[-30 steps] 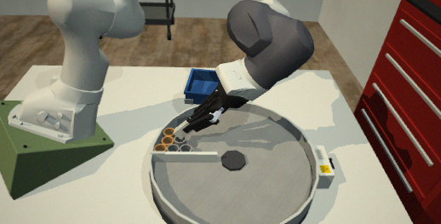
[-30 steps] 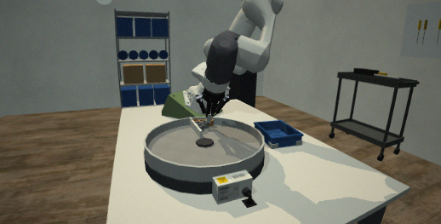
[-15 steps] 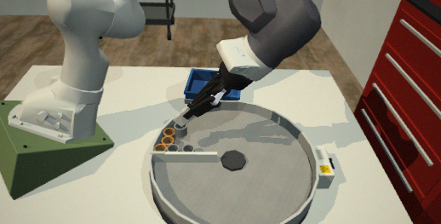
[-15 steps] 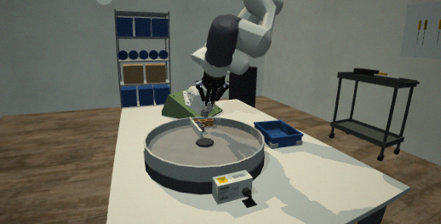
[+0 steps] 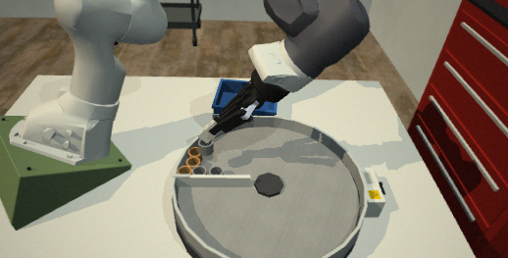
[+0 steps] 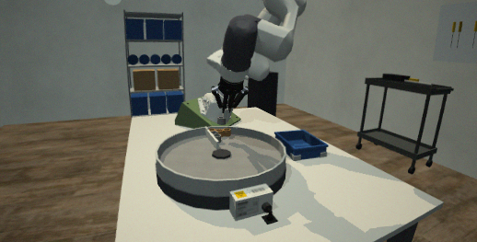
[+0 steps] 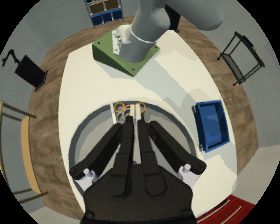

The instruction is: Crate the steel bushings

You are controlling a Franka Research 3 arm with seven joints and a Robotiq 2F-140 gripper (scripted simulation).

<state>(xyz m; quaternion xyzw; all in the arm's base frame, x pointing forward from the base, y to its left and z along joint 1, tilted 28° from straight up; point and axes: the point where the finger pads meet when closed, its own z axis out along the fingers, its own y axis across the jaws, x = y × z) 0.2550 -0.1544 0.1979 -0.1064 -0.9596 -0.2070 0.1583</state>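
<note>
The blue crate lies 28 cm to the left of my hand, 14 cm below it and 11 cm ahead of it. Round my hand: turning table: 12 cm ahead, 11 cm below, 7 cm to the right.
</note>
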